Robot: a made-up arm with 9 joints. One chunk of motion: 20 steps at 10 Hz.
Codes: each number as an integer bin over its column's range. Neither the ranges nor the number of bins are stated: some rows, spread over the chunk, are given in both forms.
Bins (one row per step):
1: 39 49 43 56 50 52 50 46 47
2: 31 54 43 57 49 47 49 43 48
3: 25 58 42 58 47 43 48 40 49
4: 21 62 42 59 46 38 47 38 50
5: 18 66 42 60 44 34 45 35 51
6: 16 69 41 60 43 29 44 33 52
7: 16 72 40 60 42 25 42 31 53
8: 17 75 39 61 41 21 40 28 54
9: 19 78 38 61 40 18 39 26 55
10: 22 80 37 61 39 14 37 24 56
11: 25 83 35 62 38 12 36 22 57
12: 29 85 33 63 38 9 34 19 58
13: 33 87 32 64 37 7 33 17 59
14: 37 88 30 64 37 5 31 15 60
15: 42 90 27 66 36 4 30 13 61
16: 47 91 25 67 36 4 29 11 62
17: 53 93 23 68 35 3 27 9 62
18: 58 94 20 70 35 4 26 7 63
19: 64 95 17 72 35 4 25 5 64
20: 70 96 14 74 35 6 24 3 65
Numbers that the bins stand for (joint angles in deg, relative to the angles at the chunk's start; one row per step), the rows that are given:
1: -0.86 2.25 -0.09 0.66 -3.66 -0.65 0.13 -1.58 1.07
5: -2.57 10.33 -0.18 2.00 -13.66 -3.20 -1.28 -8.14 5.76
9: -2.49 16.03 -0.55 2.33 -20.33 -5.46 -2.98 -13.50 10.45
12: -1.67 19.36 -1.00 3.00 -23.66 -6.74 -4.40 -17.68 13.96
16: -0.21 22.21 -1.73 4.34 -27.00 -7.44 -5.82 -22.45 18.65
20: 1.66 24.58 -2.73 6.67 -28.66 -7.16 -7.23 -27.22 22.17
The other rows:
2: -1.51 4.63 -0.09 1.00 -5.32 -1.35 -0.15 -3.37 2.24
3: -2.00 6.53 -0.18 1.33 -8.66 -1.92 -0.43 -5.16 3.41
4: -2.32 8.43 -0.18 1.67 -10.32 -2.63 -0.72 -6.35 4.59
6: -2.73 11.76 -0.27 2.00 -15.33 -3.90 -1.57 -9.33 6.93
7: -2.73 13.18 -0.37 2.00 -16.99 -4.47 -2.13 -10.52 8.10
8: -2.65 14.61 -0.46 2.33 -18.66 -5.04 -2.70 -12.31 9.27
10: -2.24 16.98 -0.64 2.33 -21.99 -6.03 -3.55 -14.70 11.62
11: -2.00 18.41 -0.82 2.67 -23.66 -6.31 -3.83 -15.89 12.79
13: -1.35 20.31 -1.09 3.34 -25.33 -7.02 -4.68 -18.87 15.14
14: -1.02 20.78 -1.28 3.34 -25.33 -7.30 -5.25 -20.06 16.31
15: -0.61 21.73 -1.55 4.00 -27.00 -7.44 -5.53 -21.26 17.48
17: 0.28 23.16 -1.91 4.67 -28.66 -7.59 -6.38 -23.64 18.65
18: 0.69 23.63 -2.19 5.34 -28.66 -7.44 -6.67 -24.84 19.82
19: 1.17 24.11 -2.46 6.01 -28.66 -7.44 -6.95 -26.03 21.00

